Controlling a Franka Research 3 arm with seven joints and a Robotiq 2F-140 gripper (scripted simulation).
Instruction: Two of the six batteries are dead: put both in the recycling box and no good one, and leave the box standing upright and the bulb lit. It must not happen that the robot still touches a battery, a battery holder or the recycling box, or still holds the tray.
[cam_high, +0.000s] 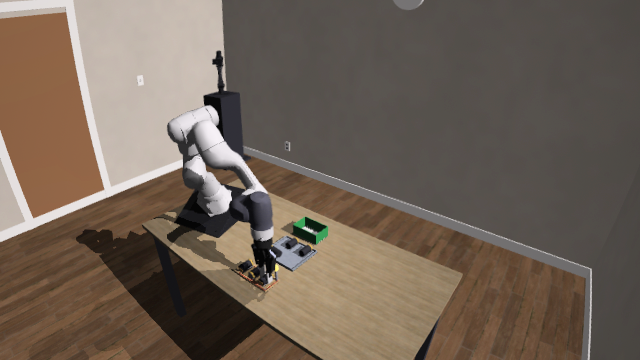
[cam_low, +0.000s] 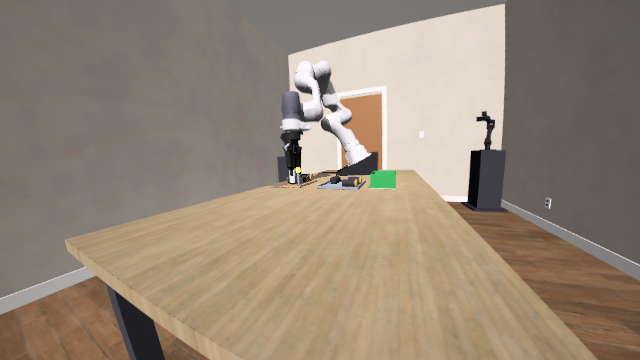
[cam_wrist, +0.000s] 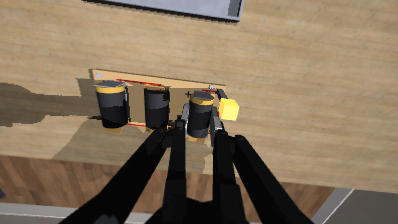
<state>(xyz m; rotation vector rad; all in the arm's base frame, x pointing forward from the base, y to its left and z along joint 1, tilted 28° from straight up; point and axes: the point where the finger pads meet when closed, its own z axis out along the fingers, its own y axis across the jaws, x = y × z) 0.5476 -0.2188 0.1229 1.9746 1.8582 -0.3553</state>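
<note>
My hand is 30 mm short of the bulb, 30 mm to the right of it and 30 mm below it. Round my hand: green recycling box: 50 mm behind, 410 mm to the left, 40 mm below; then grey tray: 50 mm behind, 220 mm to the left, 50 mm below.
</note>
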